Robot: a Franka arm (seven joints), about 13 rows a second.
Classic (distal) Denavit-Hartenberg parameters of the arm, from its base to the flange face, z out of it. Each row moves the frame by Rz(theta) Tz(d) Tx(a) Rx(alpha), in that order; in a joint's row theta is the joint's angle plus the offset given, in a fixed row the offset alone. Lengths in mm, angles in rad.
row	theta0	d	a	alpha
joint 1	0.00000	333.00	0.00	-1.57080
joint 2	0.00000	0.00	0.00	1.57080
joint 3	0.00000	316.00	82.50	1.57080
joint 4	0.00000	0.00	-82.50	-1.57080
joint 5	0.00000	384.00	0.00	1.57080
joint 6	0.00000	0.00	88.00	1.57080
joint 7	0.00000	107.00	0.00	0.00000
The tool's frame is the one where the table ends.
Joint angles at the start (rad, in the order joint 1, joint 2, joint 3, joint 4, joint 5, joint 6, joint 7): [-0.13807, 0.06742, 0.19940, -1.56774, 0.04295, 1.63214, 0.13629]
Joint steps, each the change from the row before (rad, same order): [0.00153, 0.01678, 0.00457, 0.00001, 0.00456, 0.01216, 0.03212]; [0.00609, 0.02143, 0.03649, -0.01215, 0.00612, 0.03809, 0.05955]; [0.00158, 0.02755, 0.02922, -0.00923, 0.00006, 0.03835, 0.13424]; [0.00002, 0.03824, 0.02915, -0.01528, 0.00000, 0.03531, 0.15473]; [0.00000, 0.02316, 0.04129, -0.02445, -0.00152, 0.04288, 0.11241]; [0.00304, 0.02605, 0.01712, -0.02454, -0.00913, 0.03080, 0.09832]
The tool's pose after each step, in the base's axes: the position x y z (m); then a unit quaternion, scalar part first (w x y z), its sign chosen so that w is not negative. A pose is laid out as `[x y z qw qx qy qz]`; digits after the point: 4 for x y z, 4 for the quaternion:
[0.5836 0.0395 0.5856 0.0316 -0.9981 0.0526 0.0067]
[0.5898 0.0636 0.5713 0.0386 -0.9973 0.0625 0.0067]
[0.5972 0.0804 0.5548 0.0432 -0.9923 0.1155 0.0095]
[0.6048 0.0961 0.5289 0.0464 -0.9824 0.1793 0.0231]
[0.6064 0.1192 0.5086 0.0498 -0.9747 0.2158 0.0297]
[0.6083 0.1299 0.4849 0.0453 -0.9653 0.2540 0.0409]

